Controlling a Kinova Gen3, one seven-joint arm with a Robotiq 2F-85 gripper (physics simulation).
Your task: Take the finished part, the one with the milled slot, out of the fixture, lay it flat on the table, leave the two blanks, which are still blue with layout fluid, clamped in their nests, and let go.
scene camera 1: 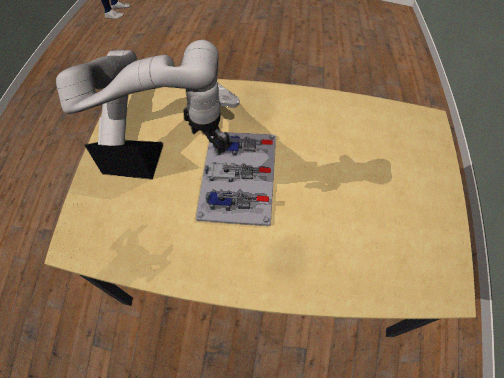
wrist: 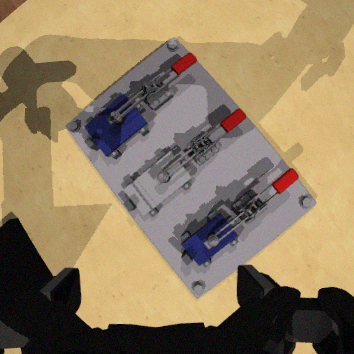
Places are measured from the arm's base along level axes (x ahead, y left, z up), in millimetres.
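Pixels of known places: gripper, fingertip midpoint: (scene camera 1: 207,141) (wrist: 158,284); arm's base at its link origin: (scene camera 1: 112,144).
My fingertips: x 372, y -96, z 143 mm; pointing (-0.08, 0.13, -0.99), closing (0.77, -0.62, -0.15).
Ahead of a thing's pixels: the offset from my fingertips to its top centre. "spot": to the spot under its first point. Level surfaces: height alone.
The finished part @[dx +6, dy +76, dz -256 mm] (scene camera 1: 218,172) (wrist: 157,191), pale grey with a slot across it, sits in the middle nest of the grey fixture plate (scene camera 1: 232,216) (wrist: 112,172). Its clamp arm reaches over it, red handle @[dx +122, dy +75, dz -221 mm] (scene camera 1: 265,170) (wrist: 233,120) lying low, away from the part. A blue blank @[dx +12, dy +186, dz -252 mm] (scene camera 1: 233,146) (wrist: 106,134) is in the far nest, and another blue blank @[dx +15, dy -34, dz -246 mm] (scene camera 1: 219,200) (wrist: 202,250) in the near nest, each under its clamp arm. My gripper (scene camera 1: 220,146) (wrist: 158,284) is open and empty, above the plate; in the scene view it partly hides the far blank.
Red handles of the far clamp @[spot: dx +151, dy +179, dz -231 mm] (scene camera 1: 267,142) (wrist: 184,64) and near clamp @[spot: dx +146, dy -41, dz -227 mm] (scene camera 1: 262,199) (wrist: 285,181) also point away from the nests. Bolt heads stand at the plate's corners. The fixture lies on the yellow table @[dz -288 mm] (scene camera 1: 350,250) (wrist: 125,305). The black robot base (scene camera 1: 130,160) stands left of it.
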